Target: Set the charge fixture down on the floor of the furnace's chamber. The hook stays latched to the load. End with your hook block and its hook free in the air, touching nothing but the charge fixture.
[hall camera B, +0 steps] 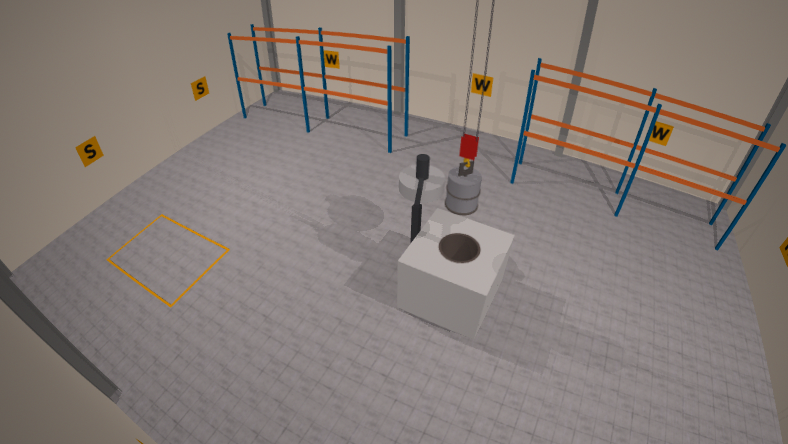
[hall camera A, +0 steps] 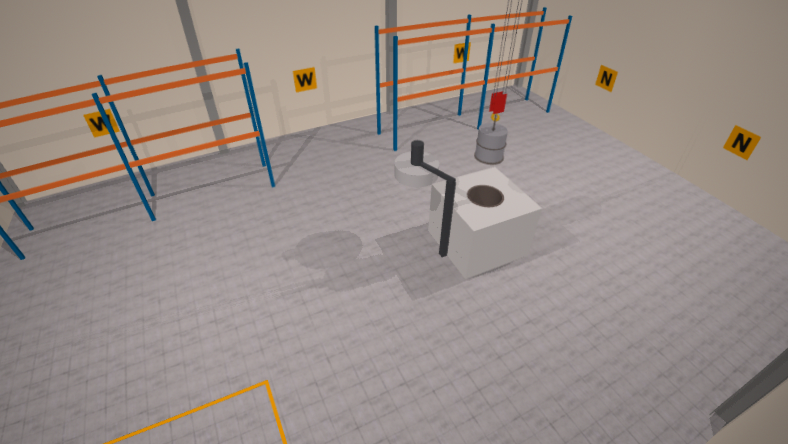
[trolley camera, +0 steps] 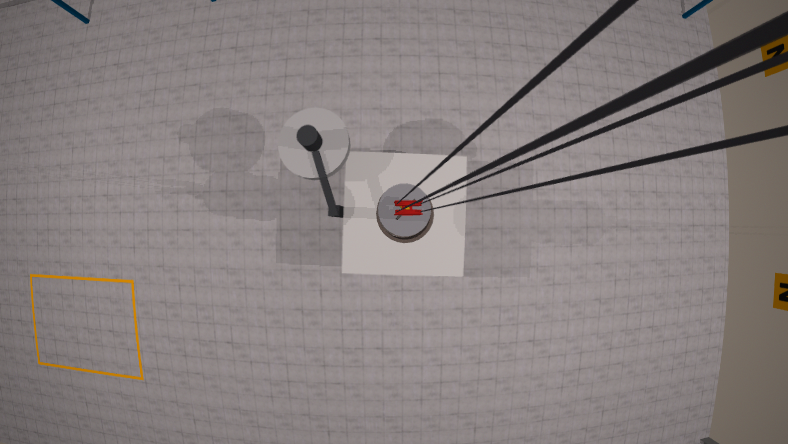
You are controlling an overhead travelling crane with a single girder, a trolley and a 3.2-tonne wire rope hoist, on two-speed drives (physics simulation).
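Observation:
The charge fixture [hall camera A: 490, 146] [hall camera B: 463, 193] [trolley camera: 405, 227], a grey ribbed drum, hangs upright in the air above the furnace [hall camera A: 496, 245] [hall camera B: 438, 297] [trolley camera: 363, 256], a white block. The round chamber opening [hall camera A: 485, 196] [hall camera B: 459, 248] shows dark and uncovered in both hall views. In the trolley view the fixture covers nearly all of it, with a thin dark crescent at its lower edge. My hook [hall camera A: 495, 117] [hall camera B: 467, 163] [trolley camera: 407, 207] is latched to the bracket on the fixture's top, under the red hook block [hall camera A: 497, 103] [hall camera B: 468, 146] [trolley camera: 414, 212]. The chamber floor is hidden.
A pale round lid [hall camera A: 416, 173] [hall camera B: 406, 184] [trolley camera: 333, 124] hangs from a dark swing arm [hall camera A: 447, 220] [hall camera B: 415, 220] [trolley camera: 323, 179] beside the furnace. Blue and orange racks [hall camera A: 394, 93] [hall camera B: 389, 99] stand along the W wall. A yellow rectangle [hall camera A: 187, 412] [hall camera B: 134, 237] [trolley camera: 82, 277] marks the floor.

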